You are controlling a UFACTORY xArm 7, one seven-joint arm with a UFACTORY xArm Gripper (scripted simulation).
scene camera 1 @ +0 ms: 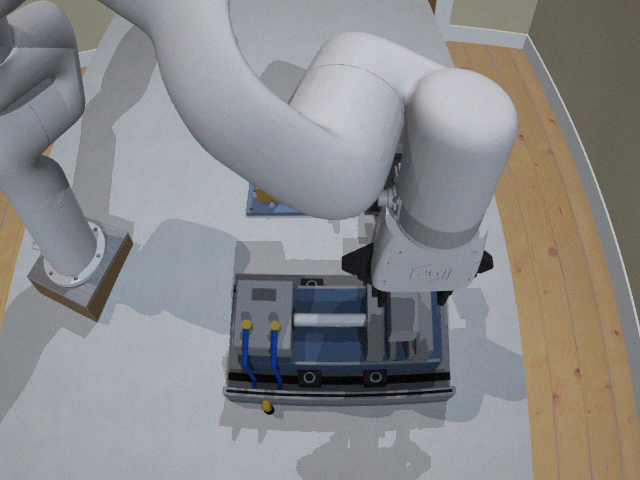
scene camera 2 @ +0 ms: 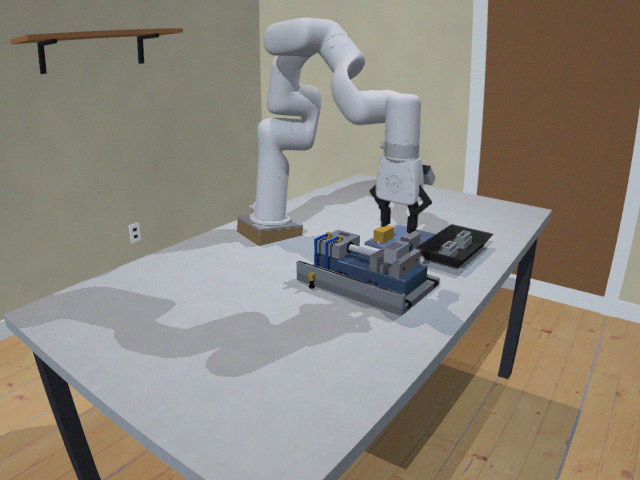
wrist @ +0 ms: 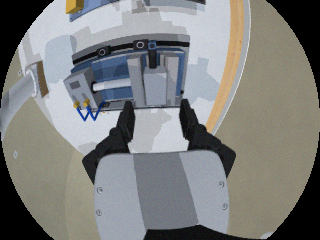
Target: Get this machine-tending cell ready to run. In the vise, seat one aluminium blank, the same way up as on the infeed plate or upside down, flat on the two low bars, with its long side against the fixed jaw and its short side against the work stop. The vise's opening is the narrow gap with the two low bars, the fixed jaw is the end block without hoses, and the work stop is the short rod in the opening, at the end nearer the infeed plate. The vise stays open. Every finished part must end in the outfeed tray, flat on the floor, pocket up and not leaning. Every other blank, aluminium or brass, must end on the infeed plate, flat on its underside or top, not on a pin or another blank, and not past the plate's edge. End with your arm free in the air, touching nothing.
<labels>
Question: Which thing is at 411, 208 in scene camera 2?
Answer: My gripper.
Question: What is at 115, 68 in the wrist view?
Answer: A vise.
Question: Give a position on a moving jaw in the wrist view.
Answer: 135, 62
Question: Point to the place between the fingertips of my gripper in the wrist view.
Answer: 156, 107
</labels>
